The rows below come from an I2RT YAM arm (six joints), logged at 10 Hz.
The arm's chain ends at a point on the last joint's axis. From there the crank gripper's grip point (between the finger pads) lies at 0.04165 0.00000 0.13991 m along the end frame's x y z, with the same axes.
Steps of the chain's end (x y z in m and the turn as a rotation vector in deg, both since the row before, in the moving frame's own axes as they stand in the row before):
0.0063 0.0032 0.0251 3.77 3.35 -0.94
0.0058 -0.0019 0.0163 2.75 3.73 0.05
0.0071 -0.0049 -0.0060 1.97 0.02 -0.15
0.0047 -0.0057 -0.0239 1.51 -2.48 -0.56
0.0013 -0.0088 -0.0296 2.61 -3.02 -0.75
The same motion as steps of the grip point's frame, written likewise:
0.0143 -0.0067 0.0221 3.77 3.35 -0.94
0.0148 -0.0085 0.0131 2.75 3.73 0.05
0.0071 -0.0098 -0.0061 1.97 0.02 -0.15
-0.0014 -0.0098 -0.0223 1.51 -2.48 -0.56
-0.0062 -0.0157 -0.0278 2.61 -3.02 -0.75

